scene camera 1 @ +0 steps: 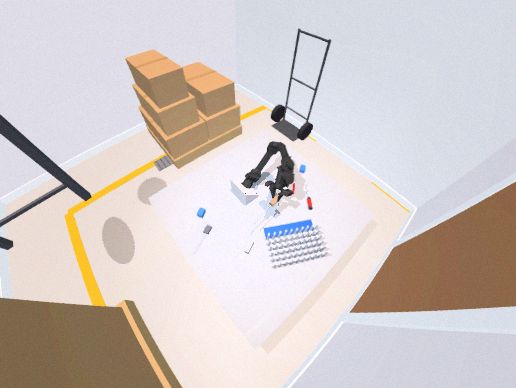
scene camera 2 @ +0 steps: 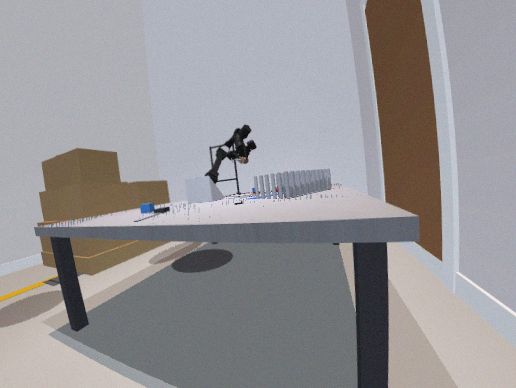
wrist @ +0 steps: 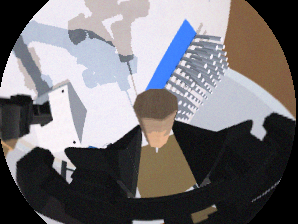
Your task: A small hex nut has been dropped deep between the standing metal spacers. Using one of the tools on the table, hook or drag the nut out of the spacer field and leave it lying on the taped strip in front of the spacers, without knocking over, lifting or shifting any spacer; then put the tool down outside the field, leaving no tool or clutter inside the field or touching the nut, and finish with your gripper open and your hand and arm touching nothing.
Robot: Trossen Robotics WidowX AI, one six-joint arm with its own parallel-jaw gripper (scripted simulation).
My gripper point(wrist: 156, 125) carries a thin hook tool point(wrist: 156, 108). Also in view: a blue taped strip point(wrist: 185, 36).
